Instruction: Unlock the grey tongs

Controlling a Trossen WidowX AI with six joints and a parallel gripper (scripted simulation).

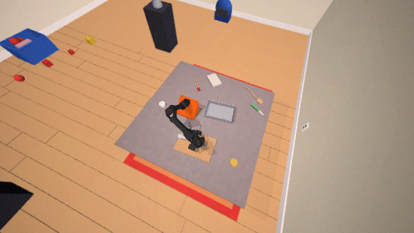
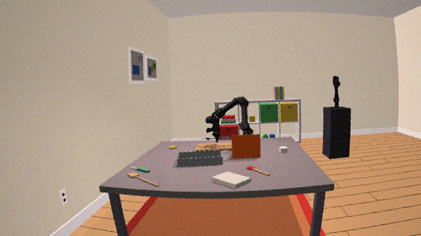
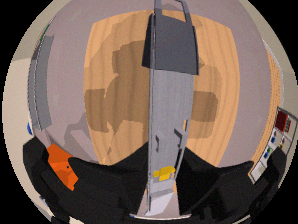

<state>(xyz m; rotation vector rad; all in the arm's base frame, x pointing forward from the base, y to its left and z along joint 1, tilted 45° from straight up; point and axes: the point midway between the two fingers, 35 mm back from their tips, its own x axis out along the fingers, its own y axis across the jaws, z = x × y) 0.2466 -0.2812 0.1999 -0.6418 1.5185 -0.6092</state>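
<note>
Right now my gripper tip is 40 mm below the yellow lock piece. Round my gripper tip: wooden board 40 mm below; then yellow disc 400 mm ahead, 40 mm below, 20 mm to the right; then grey roasting tin 430 mm to the left, 90 mm ahead, 20 mm below.
</note>
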